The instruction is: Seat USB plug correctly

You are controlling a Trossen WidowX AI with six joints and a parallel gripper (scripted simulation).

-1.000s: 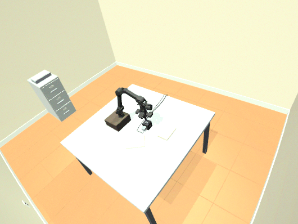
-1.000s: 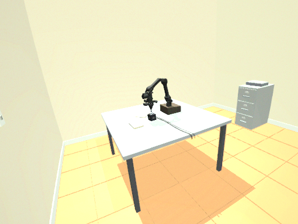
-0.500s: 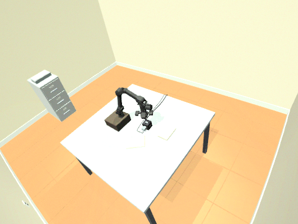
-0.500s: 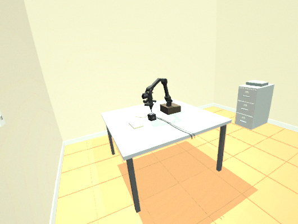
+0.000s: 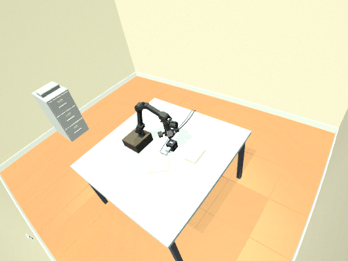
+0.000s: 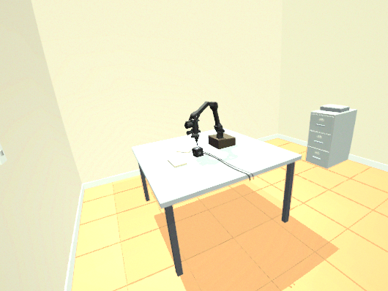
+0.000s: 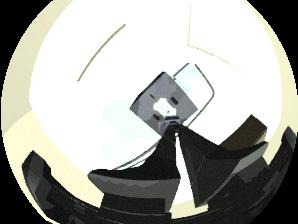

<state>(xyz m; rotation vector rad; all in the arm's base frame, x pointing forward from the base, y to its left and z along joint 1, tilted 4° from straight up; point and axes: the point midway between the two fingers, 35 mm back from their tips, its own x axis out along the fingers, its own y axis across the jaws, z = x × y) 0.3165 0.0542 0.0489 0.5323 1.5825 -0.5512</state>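
The USB plug lies 2 cm below my gripper tip.
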